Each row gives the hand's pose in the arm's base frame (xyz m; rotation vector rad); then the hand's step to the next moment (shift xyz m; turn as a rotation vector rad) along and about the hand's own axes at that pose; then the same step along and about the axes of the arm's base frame.
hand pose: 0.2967 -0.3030 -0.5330 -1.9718 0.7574 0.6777
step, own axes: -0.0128 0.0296 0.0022 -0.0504 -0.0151 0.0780
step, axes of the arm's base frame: -0.0305 -0.0073 -0.0080 -0.0351 0.0869 0.0085
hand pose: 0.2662 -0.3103 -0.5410 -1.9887 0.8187 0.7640
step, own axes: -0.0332 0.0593 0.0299 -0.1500 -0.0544 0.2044
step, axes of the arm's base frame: -0.0720 0.0083 -0.0163 -0.0914 0.2389 0.0426
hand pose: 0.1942 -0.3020 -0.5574 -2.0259 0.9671 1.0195
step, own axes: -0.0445 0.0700 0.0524 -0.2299 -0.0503 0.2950
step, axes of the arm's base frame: -0.0959 0.0207 -0.0029 -0.1611 0.3347 0.0665
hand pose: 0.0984 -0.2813 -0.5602 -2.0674 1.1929 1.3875
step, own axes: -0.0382 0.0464 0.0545 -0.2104 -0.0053 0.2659
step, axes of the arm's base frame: -0.0743 0.0283 0.0163 -0.1782 0.2803 0.0684
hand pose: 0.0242 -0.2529 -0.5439 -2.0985 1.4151 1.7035
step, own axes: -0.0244 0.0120 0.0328 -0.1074 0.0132 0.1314
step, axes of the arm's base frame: -0.0308 0.0265 0.0129 -0.0987 0.1316 0.0437
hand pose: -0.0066 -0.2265 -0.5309 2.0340 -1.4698 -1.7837
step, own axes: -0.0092 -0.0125 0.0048 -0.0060 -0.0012 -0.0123
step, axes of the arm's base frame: 0.0048 0.0154 -0.0022 0.0112 -0.0016 0.0077
